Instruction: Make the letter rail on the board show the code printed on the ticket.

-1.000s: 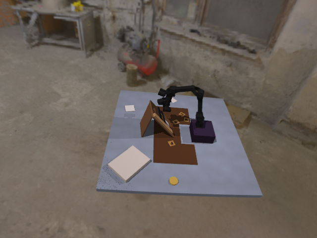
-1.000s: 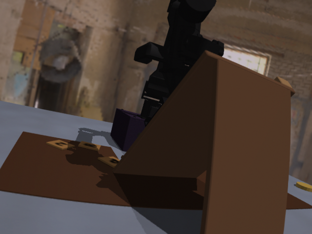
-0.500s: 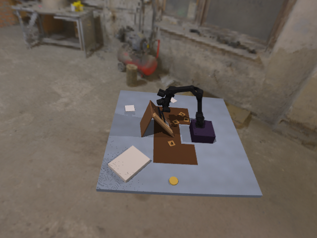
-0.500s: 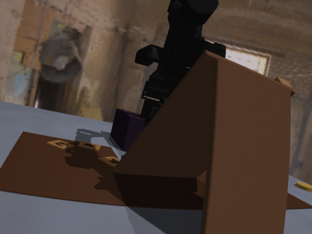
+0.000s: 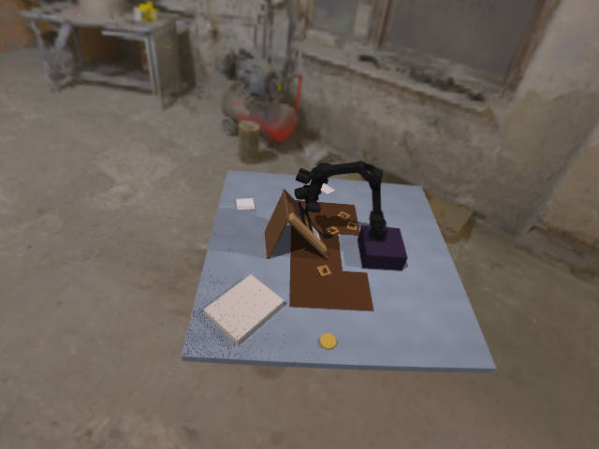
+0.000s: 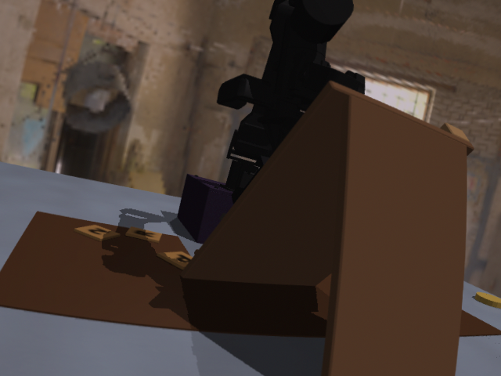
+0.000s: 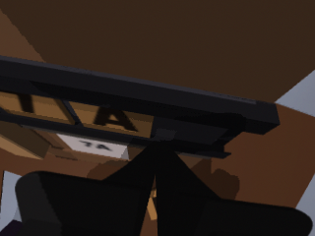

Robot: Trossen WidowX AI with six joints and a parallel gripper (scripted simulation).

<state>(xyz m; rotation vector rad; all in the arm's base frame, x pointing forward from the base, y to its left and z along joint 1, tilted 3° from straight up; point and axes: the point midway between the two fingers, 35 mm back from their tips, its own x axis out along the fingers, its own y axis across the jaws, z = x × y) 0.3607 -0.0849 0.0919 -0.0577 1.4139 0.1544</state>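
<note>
My gripper tip is 6 cm past the white ticket, 6 cm to the right of it and 9 cm above it. The rest, counted from my gripper tip: yellow disc (10 cm behind, 63 cm to the left, 16 cm below); brown mat (16 cm behind, 9 cm to the left, 17 cm below).
</note>
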